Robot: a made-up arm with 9 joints. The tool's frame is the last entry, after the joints. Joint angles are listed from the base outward. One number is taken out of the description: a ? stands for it. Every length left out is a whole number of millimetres.
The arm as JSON. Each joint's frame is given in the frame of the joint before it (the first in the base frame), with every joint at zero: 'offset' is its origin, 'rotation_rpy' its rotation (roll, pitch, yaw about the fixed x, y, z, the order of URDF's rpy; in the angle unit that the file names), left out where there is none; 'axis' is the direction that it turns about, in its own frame. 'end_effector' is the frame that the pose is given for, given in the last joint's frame.
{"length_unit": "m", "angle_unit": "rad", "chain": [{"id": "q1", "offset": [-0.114, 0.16, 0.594], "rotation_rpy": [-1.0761, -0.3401, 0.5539], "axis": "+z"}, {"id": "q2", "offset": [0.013, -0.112, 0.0], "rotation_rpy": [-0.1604, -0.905, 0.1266], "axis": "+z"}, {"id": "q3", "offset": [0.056, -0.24, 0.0], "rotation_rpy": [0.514, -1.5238, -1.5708], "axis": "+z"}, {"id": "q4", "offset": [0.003, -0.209, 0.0], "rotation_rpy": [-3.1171, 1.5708, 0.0], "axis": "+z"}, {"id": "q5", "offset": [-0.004, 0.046, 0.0], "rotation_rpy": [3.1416, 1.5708, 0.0], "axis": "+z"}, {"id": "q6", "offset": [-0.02, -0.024, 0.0], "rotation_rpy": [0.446, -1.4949, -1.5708], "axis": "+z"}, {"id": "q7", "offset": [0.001, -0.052, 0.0], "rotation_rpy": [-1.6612, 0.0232, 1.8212], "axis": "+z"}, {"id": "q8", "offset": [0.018, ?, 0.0], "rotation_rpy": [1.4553, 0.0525, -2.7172], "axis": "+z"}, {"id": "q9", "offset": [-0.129, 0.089, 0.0], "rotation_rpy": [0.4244, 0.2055, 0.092], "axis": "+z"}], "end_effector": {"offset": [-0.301, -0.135, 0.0], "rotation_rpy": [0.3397, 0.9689, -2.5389]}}
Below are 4 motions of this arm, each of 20 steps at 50 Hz.
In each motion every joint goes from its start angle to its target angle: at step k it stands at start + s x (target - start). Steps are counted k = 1, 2, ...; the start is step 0. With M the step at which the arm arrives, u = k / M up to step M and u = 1 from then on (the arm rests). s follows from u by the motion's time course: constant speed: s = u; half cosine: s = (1 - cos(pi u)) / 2; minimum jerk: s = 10 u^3 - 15 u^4 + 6 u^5.
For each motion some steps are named. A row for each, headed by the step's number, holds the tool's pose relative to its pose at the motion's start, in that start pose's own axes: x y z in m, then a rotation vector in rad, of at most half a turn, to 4 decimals.
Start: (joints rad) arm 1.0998 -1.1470 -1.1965 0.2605 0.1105 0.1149 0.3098 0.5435 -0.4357
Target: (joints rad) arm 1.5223 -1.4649 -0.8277 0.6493 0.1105 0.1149 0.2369 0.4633 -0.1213
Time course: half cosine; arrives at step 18
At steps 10, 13, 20:
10: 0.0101 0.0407 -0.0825 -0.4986 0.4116 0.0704
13: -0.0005 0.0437 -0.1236 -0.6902 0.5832 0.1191
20: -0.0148 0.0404 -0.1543 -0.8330 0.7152 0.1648

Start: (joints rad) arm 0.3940 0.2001 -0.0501 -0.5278 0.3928 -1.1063 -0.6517 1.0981 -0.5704
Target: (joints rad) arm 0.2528 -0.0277 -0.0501 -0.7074 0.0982 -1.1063 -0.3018 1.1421 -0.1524
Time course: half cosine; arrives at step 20
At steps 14, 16, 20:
14: 0.0877 -0.0250 0.0370 -0.5407 0.0573 -0.0318
16: 0.1007 -0.0325 0.0349 -0.6184 0.0747 -0.0337
20: 0.1118 -0.0400 0.0319 -0.6859 0.0913 -0.0348

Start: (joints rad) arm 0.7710 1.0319 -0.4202 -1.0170 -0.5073 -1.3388 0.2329 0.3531 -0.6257
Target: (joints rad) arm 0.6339 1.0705 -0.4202 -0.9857 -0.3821 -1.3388 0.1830 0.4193 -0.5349
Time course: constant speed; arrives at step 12
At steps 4, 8, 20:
4: 0.0113 0.0020 -0.0353 0.0069 0.0741 0.0117
8: 0.0202 0.0050 -0.0699 0.0169 0.1463 0.0255
20: 0.0269 0.0089 -0.1034 0.0298 0.2166 0.0412

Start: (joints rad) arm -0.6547 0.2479 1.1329 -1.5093 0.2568 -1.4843 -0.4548 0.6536 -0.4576
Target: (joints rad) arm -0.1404 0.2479 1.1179 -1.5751 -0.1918 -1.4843 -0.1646 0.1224 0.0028
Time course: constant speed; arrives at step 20
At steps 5, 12, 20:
5: -0.0437 0.0127 0.0062 -0.1658 -0.0684 -0.0091
12: -0.1115 0.0255 0.0287 -0.3702 -0.1972 -0.0259
20: -0.2028 0.0375 0.0687 -0.5578 -0.3851 -0.0473

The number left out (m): -0.374
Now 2 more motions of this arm.
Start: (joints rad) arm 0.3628 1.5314 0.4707 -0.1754 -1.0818 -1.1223 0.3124 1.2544 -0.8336
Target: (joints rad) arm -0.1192 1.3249 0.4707 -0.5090 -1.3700 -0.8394 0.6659 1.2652 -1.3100
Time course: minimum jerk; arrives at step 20
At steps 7, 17, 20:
7: 0.0453 -0.0884 -0.0324 0.0029 0.0503 -0.1642
17: 0.1119 -0.3030 -0.1353 -0.1341 0.1334 -0.5644
20: 0.1131 -0.3084 -0.1384 -0.1423 0.1340 -0.5745

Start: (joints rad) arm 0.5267 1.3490 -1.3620 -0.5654 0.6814 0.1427 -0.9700 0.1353 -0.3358
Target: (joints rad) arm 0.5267 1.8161 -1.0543 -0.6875 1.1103 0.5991 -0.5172 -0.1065 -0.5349
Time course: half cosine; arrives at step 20
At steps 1, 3, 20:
1: 0.0000 -0.0006 -0.0006 0.0056 0.0013 0.0000
3: -0.0004 -0.0059 -0.0057 0.0492 0.0118 -0.0009
20: -0.0090 -0.1520 -0.1735 0.6370 0.3316 -0.1835

